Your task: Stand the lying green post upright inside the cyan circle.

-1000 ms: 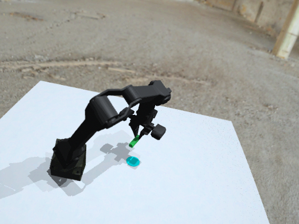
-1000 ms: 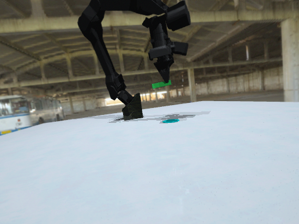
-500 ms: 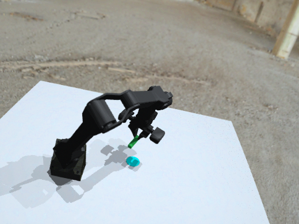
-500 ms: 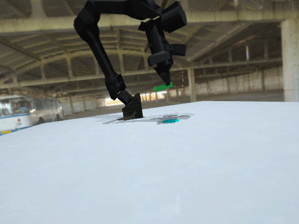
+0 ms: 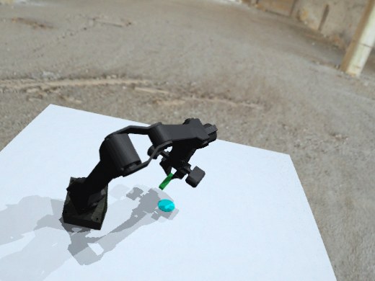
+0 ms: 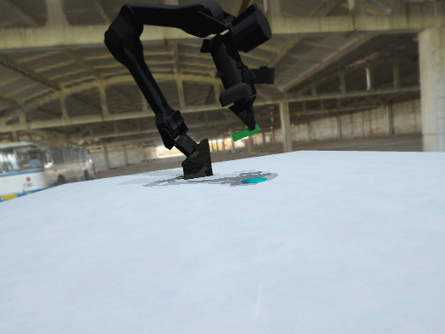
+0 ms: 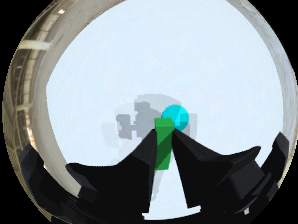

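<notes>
My gripper tip is 12 cm above the cyan circle, 2 cm to the left of it and 1 cm short of it. The rest, counted from my gripper tip: green post 2 cm to the right, 1 cm below, 1 cm behind.
</notes>
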